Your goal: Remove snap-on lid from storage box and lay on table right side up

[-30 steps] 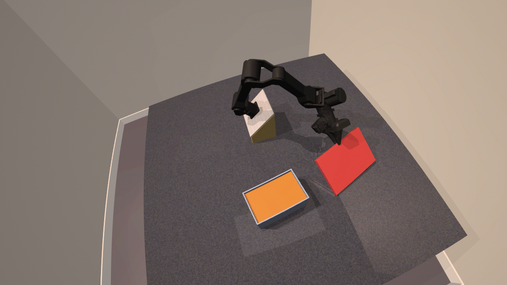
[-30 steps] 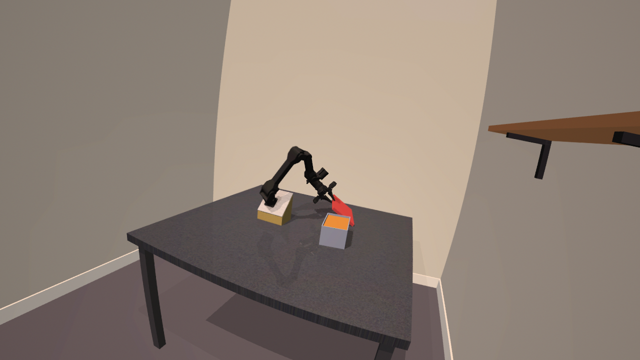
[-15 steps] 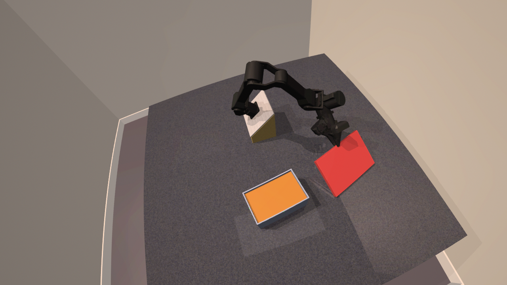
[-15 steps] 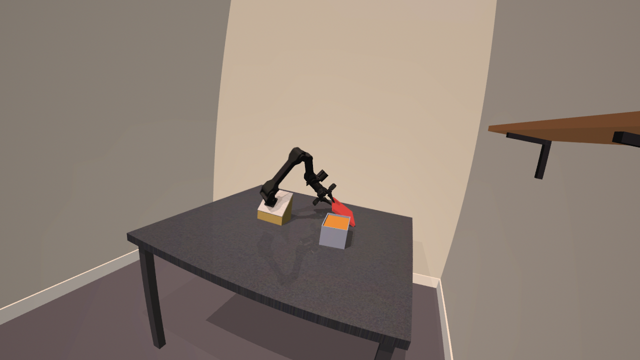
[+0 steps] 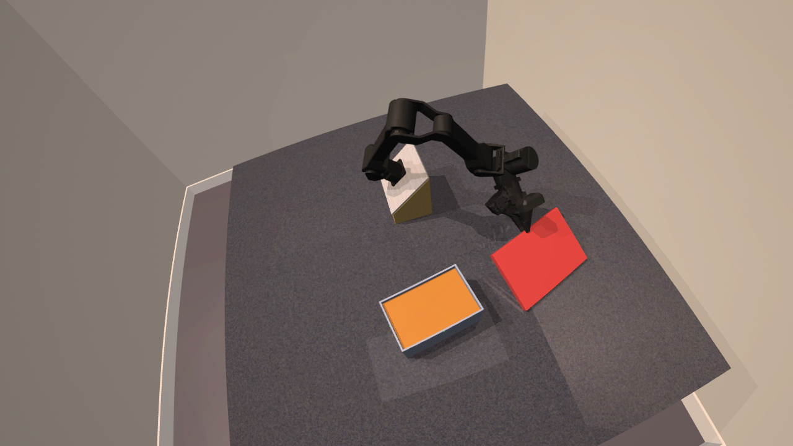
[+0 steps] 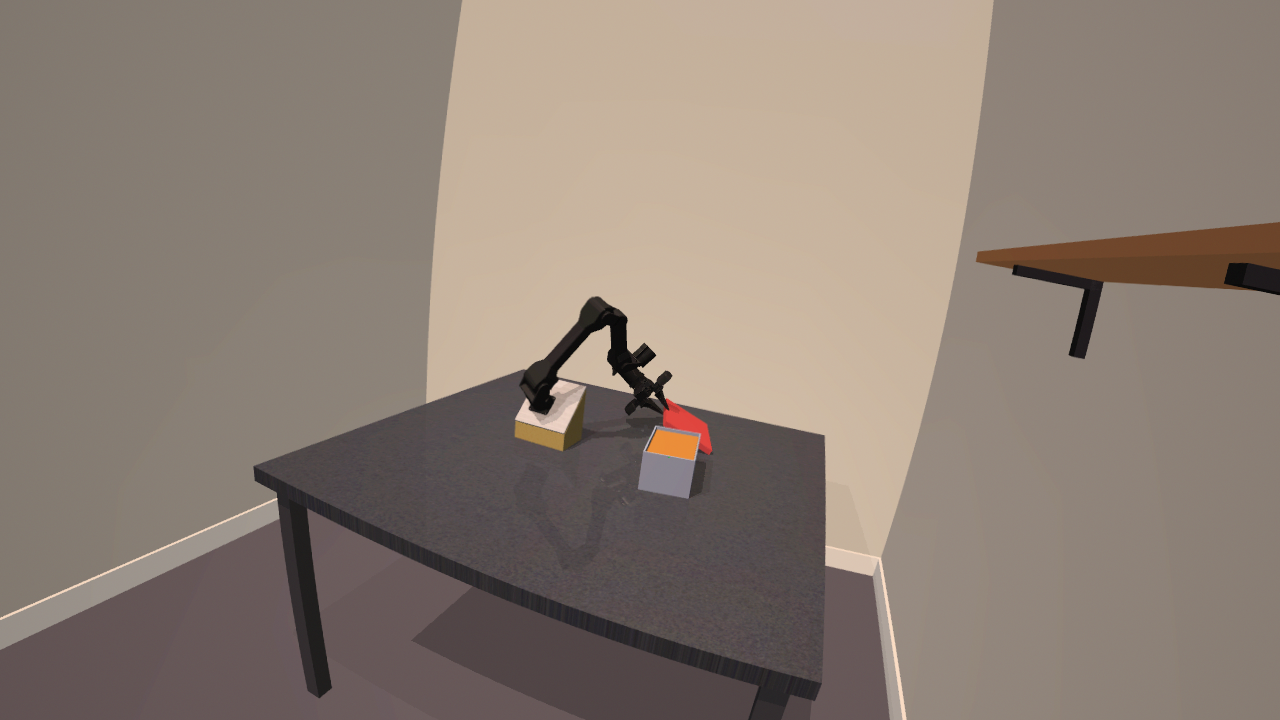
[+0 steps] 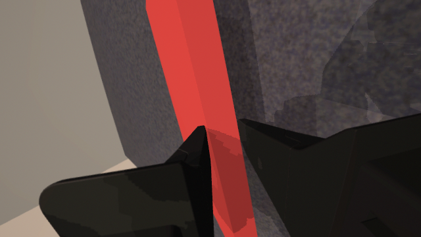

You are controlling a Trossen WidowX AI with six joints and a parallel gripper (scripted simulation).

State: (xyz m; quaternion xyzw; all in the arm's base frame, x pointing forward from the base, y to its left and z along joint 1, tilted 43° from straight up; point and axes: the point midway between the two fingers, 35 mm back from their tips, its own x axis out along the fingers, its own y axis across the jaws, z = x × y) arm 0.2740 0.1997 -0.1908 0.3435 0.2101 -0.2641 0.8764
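Right now the red lid is 7 cm ahead of my gripper tip, 3 cm below it and 2 cm to the left of it. From my gripper tip the other things lie so: storage box: 31 cm to the right, 12 cm ahead, 3 cm below.
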